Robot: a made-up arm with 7 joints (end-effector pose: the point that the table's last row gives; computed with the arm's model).
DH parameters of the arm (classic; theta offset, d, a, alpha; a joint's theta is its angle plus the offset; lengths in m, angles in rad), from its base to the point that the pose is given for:
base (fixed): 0.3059 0 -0.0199 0
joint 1: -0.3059 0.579 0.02 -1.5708
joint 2: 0 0.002 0.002 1.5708
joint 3: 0 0.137 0.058 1.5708
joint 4: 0 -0.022 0.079 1.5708
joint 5: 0 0.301 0.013 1.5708
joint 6: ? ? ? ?
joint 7: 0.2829 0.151 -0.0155 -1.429
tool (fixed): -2.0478 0.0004 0 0
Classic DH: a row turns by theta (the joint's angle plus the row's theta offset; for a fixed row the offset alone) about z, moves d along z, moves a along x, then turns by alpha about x.
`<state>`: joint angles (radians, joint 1 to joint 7).
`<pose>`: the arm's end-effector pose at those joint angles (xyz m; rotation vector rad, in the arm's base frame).
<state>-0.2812 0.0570 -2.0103 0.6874 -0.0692 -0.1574 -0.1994</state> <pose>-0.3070 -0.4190 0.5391 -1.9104 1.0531 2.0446</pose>
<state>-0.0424 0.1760 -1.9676 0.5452 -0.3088 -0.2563 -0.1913</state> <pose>-0.1429 -0.4673 0.5011 1.8886 -0.4455 -2.2885</pose>
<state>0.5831 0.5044 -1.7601 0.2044 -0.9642 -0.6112 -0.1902</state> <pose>0.2066 -0.2635 0.3641 0.9874 0.9748 -1.5606</pose>
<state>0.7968 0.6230 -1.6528 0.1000 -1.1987 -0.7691 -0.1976</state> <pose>0.2139 -0.1266 0.3234 0.6567 1.3393 -1.1470</pose>
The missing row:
joint 6: 0 0.006 0.133 -1.5708
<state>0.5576 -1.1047 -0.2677 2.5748 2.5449 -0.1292 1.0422</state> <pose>-0.1661 -0.2942 1.0579 0.4808 -1.5147 -1.0959</pose>
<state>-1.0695 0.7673 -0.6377 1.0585 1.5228 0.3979 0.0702</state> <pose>-0.1797 -0.4302 0.2859 -1.7395 1.1804 0.5425</pose>
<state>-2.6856 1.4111 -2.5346 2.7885 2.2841 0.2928 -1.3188</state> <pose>-0.5732 -0.1834 0.8654 -0.1518 0.5058 2.8574</pose>
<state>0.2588 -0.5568 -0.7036 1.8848 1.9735 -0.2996 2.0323</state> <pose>0.1482 -0.3803 0.9369 0.0904 -0.3694 -1.3072</pose>
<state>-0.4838 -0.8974 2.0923 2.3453 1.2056 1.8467 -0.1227</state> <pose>-0.3760 0.3823 0.6013 -0.9739 1.9053 -0.2255</pose>
